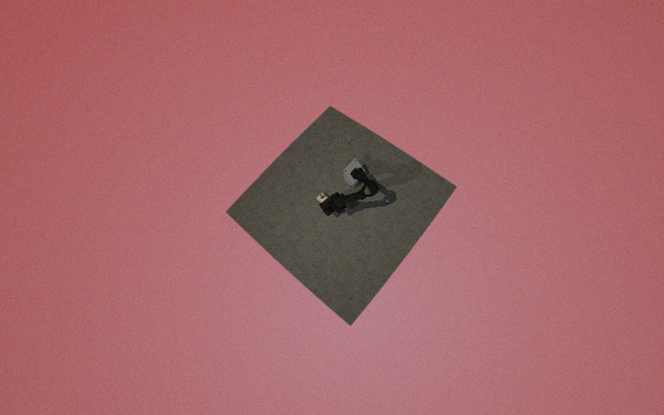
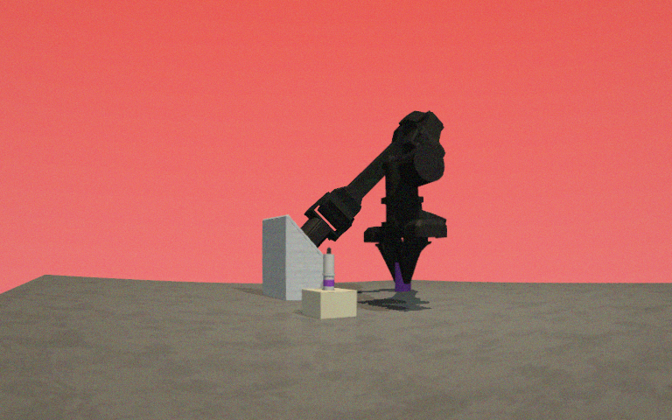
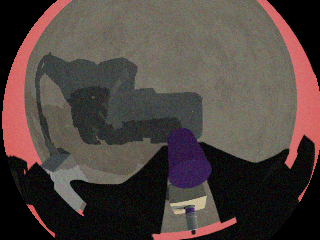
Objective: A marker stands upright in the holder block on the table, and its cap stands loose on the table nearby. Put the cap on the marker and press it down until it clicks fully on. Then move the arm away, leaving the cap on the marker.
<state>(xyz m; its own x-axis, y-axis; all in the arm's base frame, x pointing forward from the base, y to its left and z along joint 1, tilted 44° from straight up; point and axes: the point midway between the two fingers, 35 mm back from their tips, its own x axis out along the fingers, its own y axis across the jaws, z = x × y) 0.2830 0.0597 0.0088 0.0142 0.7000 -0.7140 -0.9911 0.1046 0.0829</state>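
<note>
The cream holder block is 140 mm to the right of my gripper tip and 20 mm below it. The rest, counted from my gripper tip: purple cap (10 mm above).
</note>
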